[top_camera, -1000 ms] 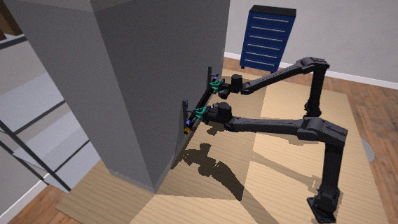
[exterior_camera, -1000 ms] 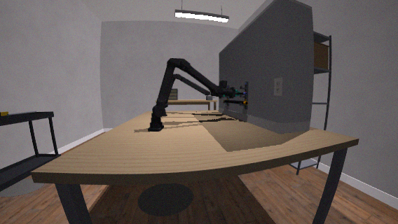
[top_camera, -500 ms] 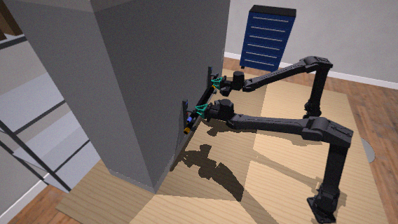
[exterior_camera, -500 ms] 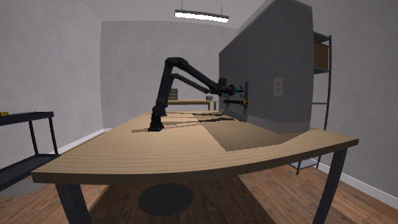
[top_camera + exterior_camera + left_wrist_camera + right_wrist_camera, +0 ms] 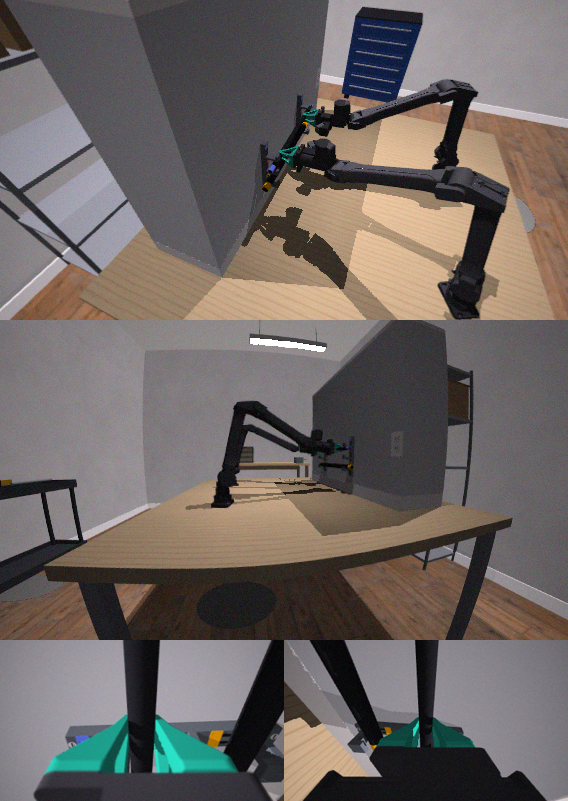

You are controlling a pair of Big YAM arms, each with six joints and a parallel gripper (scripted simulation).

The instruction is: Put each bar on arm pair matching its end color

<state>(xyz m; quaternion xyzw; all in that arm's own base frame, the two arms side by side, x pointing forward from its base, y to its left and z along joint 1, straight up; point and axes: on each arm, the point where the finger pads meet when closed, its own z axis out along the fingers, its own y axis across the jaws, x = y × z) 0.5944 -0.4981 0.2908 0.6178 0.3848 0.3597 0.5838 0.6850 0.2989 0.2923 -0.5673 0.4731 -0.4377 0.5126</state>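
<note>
My left hand is 15 cm to the left of the blue-ended bar and 1 cm past it. Also, from my left hand: orange-ended bar (15 cm to the right, 11 cm below, 2 cm ahead); then grey wall block (20 cm ahead, 18 cm to the right, 16 cm above).
</note>
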